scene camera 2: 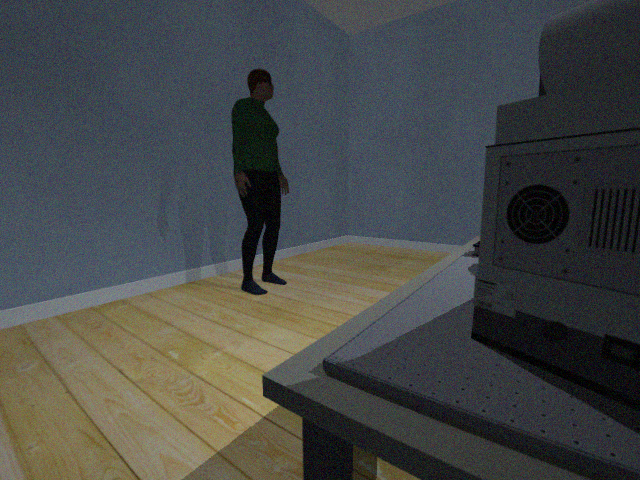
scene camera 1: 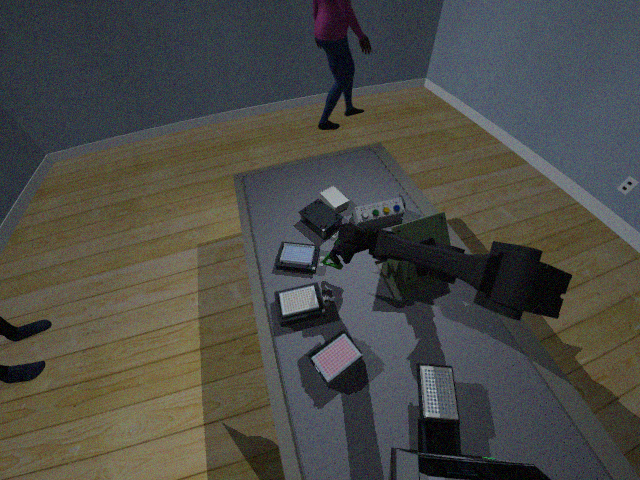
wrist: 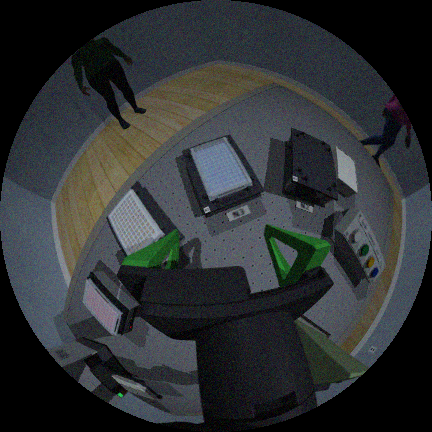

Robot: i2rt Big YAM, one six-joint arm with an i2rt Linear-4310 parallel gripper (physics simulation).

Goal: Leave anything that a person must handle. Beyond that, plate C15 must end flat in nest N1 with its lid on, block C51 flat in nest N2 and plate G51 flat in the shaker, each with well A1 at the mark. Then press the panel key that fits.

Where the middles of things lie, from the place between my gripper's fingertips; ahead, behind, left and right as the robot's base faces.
Labels:
I see my gripper 10 cm to the left of the blue-white plate (wrist: 221,171), 10 cm short of it and 9 cm above it.

